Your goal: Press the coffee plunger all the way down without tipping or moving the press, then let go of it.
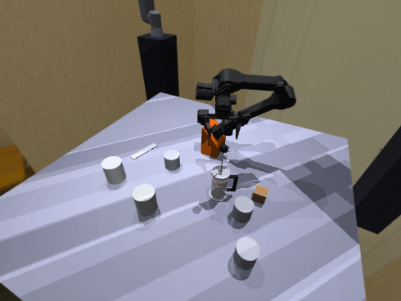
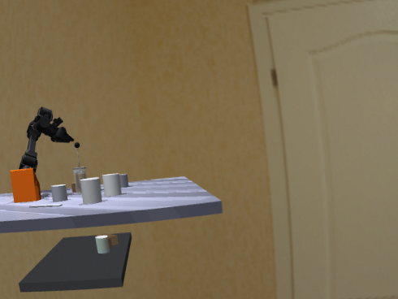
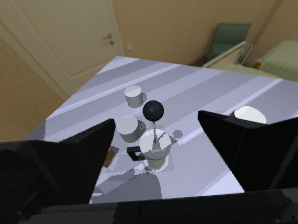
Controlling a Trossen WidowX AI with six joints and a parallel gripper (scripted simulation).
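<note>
The glass coffee press lies 20 mm ahead of my gripper tip, 30 mm to the left of it and 150 mm below it. Also, from my gripper tip: flat white strip (50 mm behind, 430 mm to the right, 270 mm below).
</note>
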